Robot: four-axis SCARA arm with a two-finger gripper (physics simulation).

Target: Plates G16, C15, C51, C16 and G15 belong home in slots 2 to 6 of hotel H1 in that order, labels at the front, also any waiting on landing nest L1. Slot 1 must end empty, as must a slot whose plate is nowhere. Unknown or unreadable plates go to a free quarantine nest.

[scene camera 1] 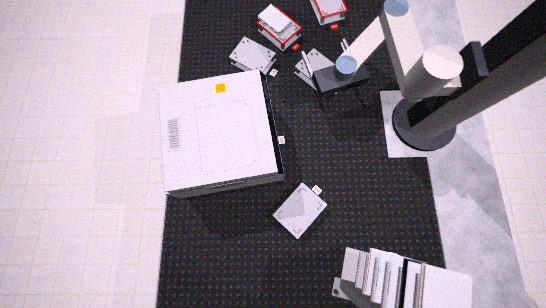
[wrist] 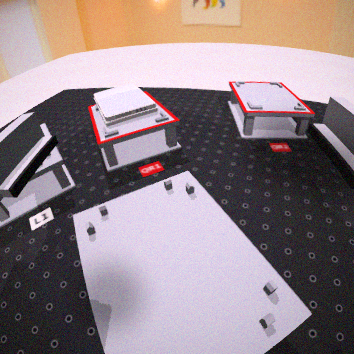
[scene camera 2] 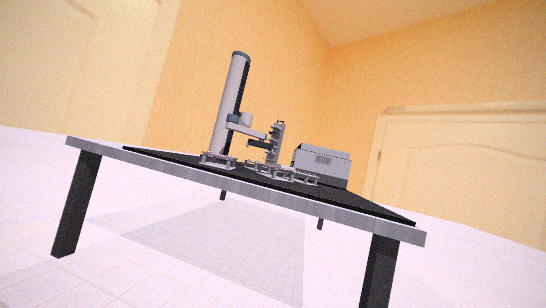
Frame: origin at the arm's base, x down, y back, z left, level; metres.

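Where they show: gripper, between the fingertips: [scene camera 1: 322,46] [wrist: 176,114] [scene camera 2: 259,147]; arm's base, origin of its link: [scene camera 1: 422,122].
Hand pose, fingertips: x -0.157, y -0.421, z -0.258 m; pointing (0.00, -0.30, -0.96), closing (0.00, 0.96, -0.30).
Things, the pixels of their centre, and the offset from my fingertips.
- white pegged nest, middle of its body: [wrist: 171,271] [scene camera 1: 318,71] [scene camera 2: 257,165] dx +0.115, dy -0.003, dz +0.031 m
- Landing nest L1, middle of its body: [wrist: 21,163] [scene camera 1: 252,57] [scene camera 2: 300,176] dx +0.115, dy -0.283, dz -0.043 m
- white plate, middle of its body: [wrist: 121,100] [scene camera 2: 279,166] [scene camera 1: 274,19] dx +0.084, dy -0.184, dz -0.212 m
- red-rimmed nest QR1, middle of its body: [wrist: 128,122] [scene camera 2: 275,172] [scene camera 1: 279,28] dx +0.117, dy -0.164, dz -0.191 m
- second red-rimmed nest, middle of its body: [wrist: 264,104] [scene camera 2: 220,160] [scene camera 1: 327,3] dx +0.117, dy +0.061, dz -0.320 m
- Hotel H1, middle of its body: [scene camera 1: 397,300] [scene camera 2: 273,143] dx -0.138, dy +0.108, dz +0.838 m
- large white device, middle of its body: [scene camera 1: 223,139] [scene camera 2: 316,165] dx +0.019, dy -0.374, dz +0.360 m
- low pale nest, middle of its body: [scene camera 1: 299,210] dx +0.117, dy -0.104, dz +0.609 m
- small white tag, middle of its body: [scene camera 1: 316,189] dx +0.144, dy -0.031, dz +0.532 m
My gripper [scene camera 1: 323,47] [wrist: 176,114] is open and empty, its fingers spread above the white pegged nest [scene camera 1: 318,58] [wrist: 190,270], which holds no plate. Landing nest L1 [scene camera 1: 252,53] [wrist: 62,176] is bare in the scene view; my left finger partly hides it in the wrist view. A white plate [scene camera 1: 276,18] [wrist: 125,104] sits on red-rimmed nest QR1 [scene camera 1: 287,37] [wrist: 137,131]; its label is unreadable. The second red-rimmed nest [scene camera 1: 330,7] [wrist: 270,96] holds no plate. Hotel H1 [scene camera 1: 447,282] [scene camera 2: 282,142] holds several plates; their labels and slots cannot be told.
A large white device [scene camera 1: 225,135] [scene camera 2: 322,162] stands beside the nests. A low pale nest [scene camera 1: 311,207] with a small white tag [scene camera 1: 317,190] lies between the device and the hotel. The arm's column [scene camera 1: 480,80] [scene camera 2: 230,100] rises at the mat's side.
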